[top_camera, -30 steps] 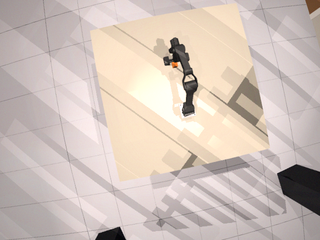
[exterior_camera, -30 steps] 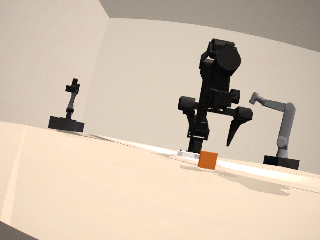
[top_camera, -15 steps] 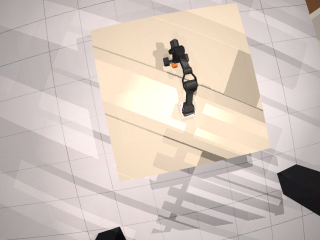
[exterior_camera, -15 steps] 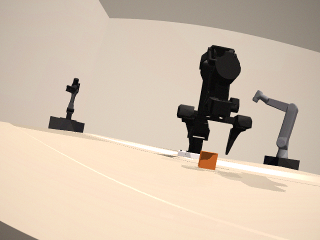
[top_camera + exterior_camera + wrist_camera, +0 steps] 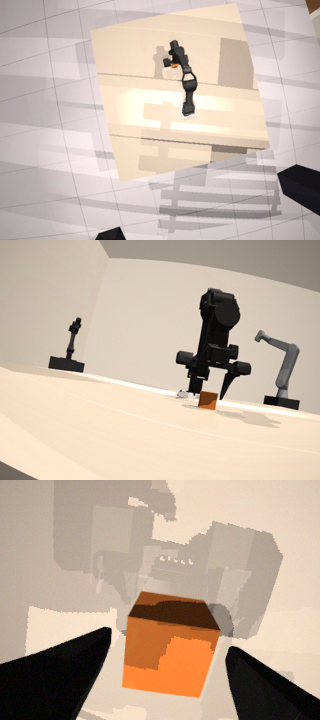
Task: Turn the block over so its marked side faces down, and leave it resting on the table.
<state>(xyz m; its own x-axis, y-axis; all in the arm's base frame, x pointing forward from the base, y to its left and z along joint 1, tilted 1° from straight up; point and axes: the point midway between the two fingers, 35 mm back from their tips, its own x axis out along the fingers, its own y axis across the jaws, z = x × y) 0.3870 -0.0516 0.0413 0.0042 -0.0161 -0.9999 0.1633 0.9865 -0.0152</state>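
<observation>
The orange block is 1 cm behind my gripper tip.
</observation>
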